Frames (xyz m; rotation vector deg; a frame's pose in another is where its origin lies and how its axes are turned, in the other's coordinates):
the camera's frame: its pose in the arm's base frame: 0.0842 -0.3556 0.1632 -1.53 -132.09 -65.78
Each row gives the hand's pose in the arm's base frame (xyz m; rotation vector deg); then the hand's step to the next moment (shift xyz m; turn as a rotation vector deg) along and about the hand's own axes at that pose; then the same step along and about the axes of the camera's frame.
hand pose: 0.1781 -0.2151 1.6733 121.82 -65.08 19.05
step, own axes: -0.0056 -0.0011 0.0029 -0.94 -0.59 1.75
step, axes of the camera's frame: -0.0009 -0.0034 0.0053 -0.70 -1.78 0.80
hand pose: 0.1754 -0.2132 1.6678 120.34 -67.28 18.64
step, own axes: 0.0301 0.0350 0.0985 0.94 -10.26 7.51
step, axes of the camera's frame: 0.0219 -0.0975 -0.0431 -11.05 -6.30 -0.85
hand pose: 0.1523 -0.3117 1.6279 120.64 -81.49 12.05
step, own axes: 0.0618 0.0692 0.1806 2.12 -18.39 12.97
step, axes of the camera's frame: 0.0491 -0.1918 -0.0449 -19.73 -10.84 -2.00
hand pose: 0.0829 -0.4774 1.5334 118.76 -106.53 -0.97
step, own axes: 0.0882 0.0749 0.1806 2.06 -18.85 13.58
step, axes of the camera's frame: 0.0545 -0.2072 0.0097 -20.30 -11.33 -1.84
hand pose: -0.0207 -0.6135 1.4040 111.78 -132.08 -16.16
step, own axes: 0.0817 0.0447 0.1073 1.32 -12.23 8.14
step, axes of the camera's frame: 0.0328 -0.1337 0.0353 -12.96 -6.86 -1.60
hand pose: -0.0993 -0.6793 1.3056 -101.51 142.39 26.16
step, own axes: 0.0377 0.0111 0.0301 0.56 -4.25 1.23
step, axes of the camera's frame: 0.0110 -0.0467 0.0121 -3.79 -1.57 -1.74
